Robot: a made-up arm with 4 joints. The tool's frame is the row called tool.
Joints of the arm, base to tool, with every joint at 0 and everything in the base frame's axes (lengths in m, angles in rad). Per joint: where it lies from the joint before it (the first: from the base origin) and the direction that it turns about. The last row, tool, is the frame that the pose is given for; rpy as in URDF.
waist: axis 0 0 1 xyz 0.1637 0.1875 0.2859
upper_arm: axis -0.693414 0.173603 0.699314 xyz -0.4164 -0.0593 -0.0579
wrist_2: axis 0 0 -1 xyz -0.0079 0.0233 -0.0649
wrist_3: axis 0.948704 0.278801 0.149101 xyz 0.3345 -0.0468 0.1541
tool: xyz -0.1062 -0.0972 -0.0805 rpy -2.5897 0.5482 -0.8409
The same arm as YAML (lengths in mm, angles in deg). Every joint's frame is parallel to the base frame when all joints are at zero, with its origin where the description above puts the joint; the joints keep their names.
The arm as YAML. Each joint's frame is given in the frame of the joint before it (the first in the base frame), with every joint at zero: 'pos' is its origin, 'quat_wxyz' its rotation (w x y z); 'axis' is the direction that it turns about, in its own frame. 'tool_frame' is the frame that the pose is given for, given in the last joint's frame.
length_unit: mm
angle_unit: deg
joints:
  - joint: waist
    pos: [163.7, 187.5, 285.9]
    quat_wxyz: [1.0, 0.0, 0.0, 0.0]
    axis: [0.0, 0.0, 1.0]
  - joint: upper_arm
    pos: [-416.4, -59.3, -57.9]
    quat_wxyz: [1.0, 0.0, 0.0, 0.0]
    axis: [-0.693414, 0.173603, 0.699314]
  - joint: wrist_2
    pos: [-7.9, 23.3, -64.9]
    quat_wxyz: [1.0, 0.0, 0.0, 0.0]
    axis: [0.0, 0.0, -1.0]
  - joint: wrist_3
    pos: [334.5, -46.8, 154.1]
    quat_wxyz: [1.0, 0.0, 0.0, 0.0]
    axis: [0.948704, 0.278801, 0.149101]
tool_frame:
  pos: [-106.2, -97.2, -80.5]
  quat_wxyz: [0.345747, -0.815476, 0.445394, 0.130699]

